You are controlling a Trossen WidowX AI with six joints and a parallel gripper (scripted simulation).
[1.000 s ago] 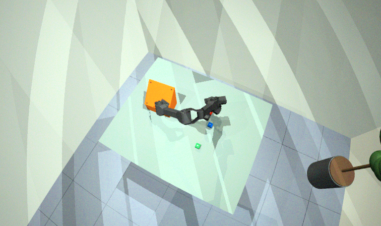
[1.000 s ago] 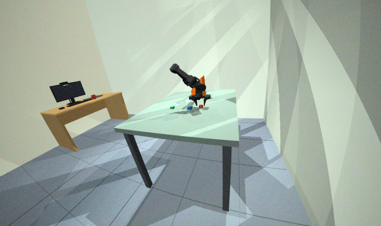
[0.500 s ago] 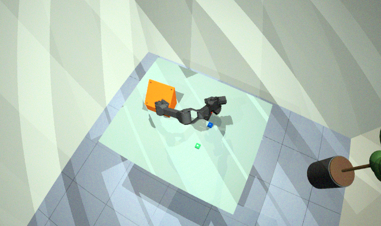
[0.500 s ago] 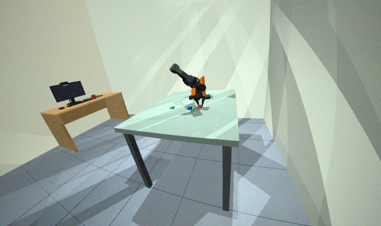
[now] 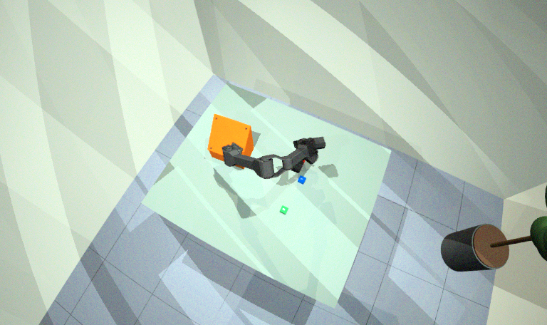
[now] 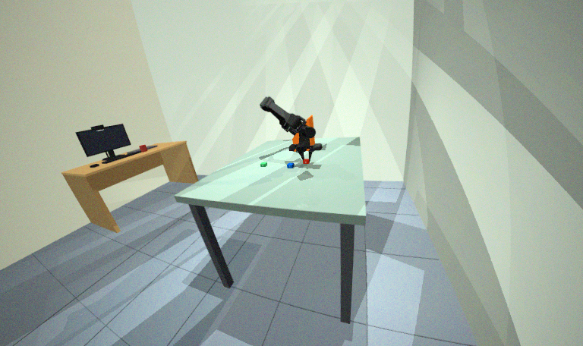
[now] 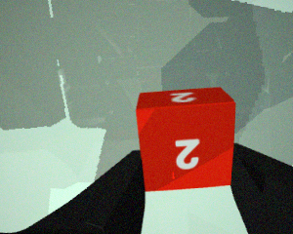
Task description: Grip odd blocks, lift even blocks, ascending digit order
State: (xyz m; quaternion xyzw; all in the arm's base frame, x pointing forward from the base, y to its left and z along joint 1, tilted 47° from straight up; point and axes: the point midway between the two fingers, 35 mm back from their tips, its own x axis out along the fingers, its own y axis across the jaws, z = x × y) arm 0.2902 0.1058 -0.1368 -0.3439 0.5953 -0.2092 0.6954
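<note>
The green block is 7 cm ahead of my gripper tip, 26 cm to the right of it and 1 cm below it. The rest, counted from my gripper tip: red block 1 cm ahead; blue block 6 cm ahead, 8 cm to the right, 1 cm below.
</note>
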